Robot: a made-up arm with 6 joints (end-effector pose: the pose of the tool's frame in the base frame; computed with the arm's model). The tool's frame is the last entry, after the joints.
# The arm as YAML. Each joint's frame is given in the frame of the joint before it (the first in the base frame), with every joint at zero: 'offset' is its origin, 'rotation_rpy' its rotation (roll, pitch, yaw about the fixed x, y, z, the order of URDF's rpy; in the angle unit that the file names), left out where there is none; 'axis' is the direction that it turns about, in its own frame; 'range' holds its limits. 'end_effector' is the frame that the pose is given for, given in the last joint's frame.
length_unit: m
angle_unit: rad
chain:
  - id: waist
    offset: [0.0, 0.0, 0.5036]
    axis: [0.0, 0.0, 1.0]
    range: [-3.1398, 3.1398]
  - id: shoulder
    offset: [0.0, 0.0, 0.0]
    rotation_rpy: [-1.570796, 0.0, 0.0]
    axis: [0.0, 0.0, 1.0]
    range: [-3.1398, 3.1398]
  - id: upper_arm
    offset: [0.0, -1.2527, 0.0]
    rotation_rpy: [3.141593, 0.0, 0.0]
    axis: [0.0, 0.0, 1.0]
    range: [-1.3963, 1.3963]
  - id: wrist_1
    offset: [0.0, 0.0, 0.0]
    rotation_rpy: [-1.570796, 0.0, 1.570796]
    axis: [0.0, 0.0, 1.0]
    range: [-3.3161, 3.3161]
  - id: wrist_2
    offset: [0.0, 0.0, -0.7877]
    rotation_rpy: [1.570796, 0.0, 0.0]
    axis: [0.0, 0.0, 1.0]
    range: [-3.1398, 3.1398]
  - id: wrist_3
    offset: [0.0, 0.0, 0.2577]
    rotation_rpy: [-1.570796, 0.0, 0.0]
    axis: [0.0, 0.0, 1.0]
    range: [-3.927, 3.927]
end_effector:
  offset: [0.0, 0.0, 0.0]
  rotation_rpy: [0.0, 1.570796, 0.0]
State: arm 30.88 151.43 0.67 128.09 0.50 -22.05
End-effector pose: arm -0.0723 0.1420 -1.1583 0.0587 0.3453 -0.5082 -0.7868
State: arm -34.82 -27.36 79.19 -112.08 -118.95 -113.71
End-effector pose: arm -0.4136 0.4057 2.4393 0.6560 0.4778 0.5559 0.1797
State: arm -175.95 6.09 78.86 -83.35 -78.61 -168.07
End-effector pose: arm -0.6113 -0.0134 2.4258 0.0261 0.6712 -0.7357 0.0869
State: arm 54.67 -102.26 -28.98 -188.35 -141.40 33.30
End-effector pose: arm -0.8056 -0.6956 1.0028 0.5405 0.0944 0.3999 -0.7342
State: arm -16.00 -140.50 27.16 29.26 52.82 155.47
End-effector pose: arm -1.5935 0.2230 -0.4177 0.3318 -0.2974 0.0265 0.8949
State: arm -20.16 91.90 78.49 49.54 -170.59 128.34
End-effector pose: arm 1.8796 -0.8682 0.4701 0.0246 0.1264 0.7546 0.6435
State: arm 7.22 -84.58 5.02 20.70 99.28 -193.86
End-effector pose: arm -1.2918 -0.4066 1.4102 0.1253 -0.0623 0.1297 0.9816
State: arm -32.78 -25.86 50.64 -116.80 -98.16 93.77
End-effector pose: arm -0.0538 0.1729 2.3431 0.5496 -0.4907 -0.4329 0.5194
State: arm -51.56 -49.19 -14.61 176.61 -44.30 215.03
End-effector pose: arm 0.0099 0.4014 1.7819 0.5867 -0.4469 -0.4558 -0.4983
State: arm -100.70 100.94 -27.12 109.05 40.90 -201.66
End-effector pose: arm -0.0912 -0.9355 -0.5045 0.4211 -0.8280 -0.1308 0.3463
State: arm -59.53 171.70 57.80 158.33 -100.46 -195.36
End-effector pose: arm 0.1804 0.1657 -1.4947 0.7496 0.1100 0.0406 -0.6514
